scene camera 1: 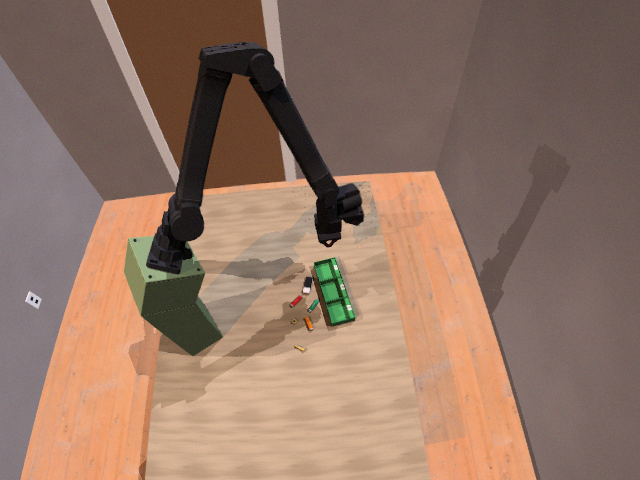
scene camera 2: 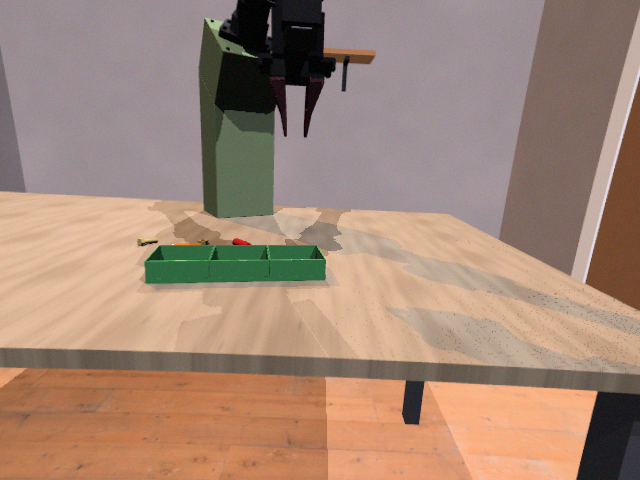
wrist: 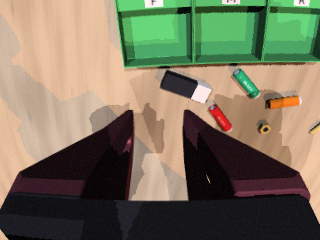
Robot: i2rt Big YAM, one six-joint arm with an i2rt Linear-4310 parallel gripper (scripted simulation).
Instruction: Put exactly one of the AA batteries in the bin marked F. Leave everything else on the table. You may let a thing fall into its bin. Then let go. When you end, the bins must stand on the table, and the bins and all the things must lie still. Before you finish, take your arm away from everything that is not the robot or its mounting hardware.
Observation:
In view: the gripper (scene camera 2: 295, 137), a green three-compartment bin (scene camera 2: 191, 263) and a black-and-white block (wrist: 173, 82).
The green three-compartment bin also shows in scene camera 1 (scene camera 1: 331, 282) and in the wrist view (wrist: 146, 40). The gripper is seen too in the wrist view (wrist: 158, 120).

